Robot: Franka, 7 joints.
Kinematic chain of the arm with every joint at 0, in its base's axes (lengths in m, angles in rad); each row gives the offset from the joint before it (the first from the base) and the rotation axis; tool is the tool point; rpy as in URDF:
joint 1: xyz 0 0 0.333 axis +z
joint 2: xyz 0 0 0 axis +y
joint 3: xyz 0 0 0.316 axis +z
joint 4: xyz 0.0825 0 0 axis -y
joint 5: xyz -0.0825 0 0.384 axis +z
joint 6: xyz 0 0 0 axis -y
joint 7: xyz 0.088 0 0 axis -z
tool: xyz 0 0 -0.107 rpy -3.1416 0 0
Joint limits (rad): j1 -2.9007..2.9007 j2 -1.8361..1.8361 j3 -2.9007..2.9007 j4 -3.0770..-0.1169 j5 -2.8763..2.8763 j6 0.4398..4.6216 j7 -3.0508..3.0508
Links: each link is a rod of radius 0.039 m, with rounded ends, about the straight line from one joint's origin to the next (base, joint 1, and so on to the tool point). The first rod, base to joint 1, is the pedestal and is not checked.
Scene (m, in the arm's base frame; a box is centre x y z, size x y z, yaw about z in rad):
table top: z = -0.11
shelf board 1: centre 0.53 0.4 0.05 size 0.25 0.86 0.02 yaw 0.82
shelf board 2: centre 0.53 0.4 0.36 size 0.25 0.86 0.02 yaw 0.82
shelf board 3: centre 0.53 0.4 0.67 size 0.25 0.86 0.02 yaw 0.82
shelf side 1: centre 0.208 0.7 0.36 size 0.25 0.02 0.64 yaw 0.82
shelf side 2: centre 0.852 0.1 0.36 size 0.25 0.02 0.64 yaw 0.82
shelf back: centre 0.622 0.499 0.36 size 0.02 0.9 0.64 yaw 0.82
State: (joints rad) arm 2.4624 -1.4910 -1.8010 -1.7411 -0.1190 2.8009 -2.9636
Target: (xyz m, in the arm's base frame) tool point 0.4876 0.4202 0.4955
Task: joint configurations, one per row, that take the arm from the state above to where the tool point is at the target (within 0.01 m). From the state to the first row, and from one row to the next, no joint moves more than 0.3 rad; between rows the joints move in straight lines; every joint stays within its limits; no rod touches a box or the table.
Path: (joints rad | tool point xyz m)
1: 2.1710 -1.4240 -1.7990 -2.0230 -0.1218 2.7257 -2.9636 | 0.6044 0.1538 0.2319
2: 1.8796 -1.3571 -1.7970 -2.3050 -0.1245 2.6506 -2.9636 | 0.5258 0.0912 0.2279
3: 1.8954 -1.4660 -1.5895 -2.4361 -0.1344 2.6002 -2.9636 | 0.4681 0.1716 0.3250
4: 1.9112 -1.5749 -1.3820 -2.5673 -0.1443 2.5498 -2.9636 | 0.3896 0.2121 0.4189
5: 1.9270 -1.6838 -1.1745 -2.6984 -0.1543 2.4993 -2.9636 | 0.2991 0.2181 0.4955
6: 2.1656 -1.5596 -1.2559 -2.4365 -0.1522 2.5901 -2.9636 | 0.3814 0.2787 0.4896
7: 2.4042 -1.4354 -1.3373 -2.1746 -0.1502 2.6808 -2.9636 | 0.4452 0.3487 0.4846
8: 2.6427 -1.3112 -1.4187 -1.9127 -0.1481 2.7715 -2.9636 | 0.4876 0.4202 0.4955

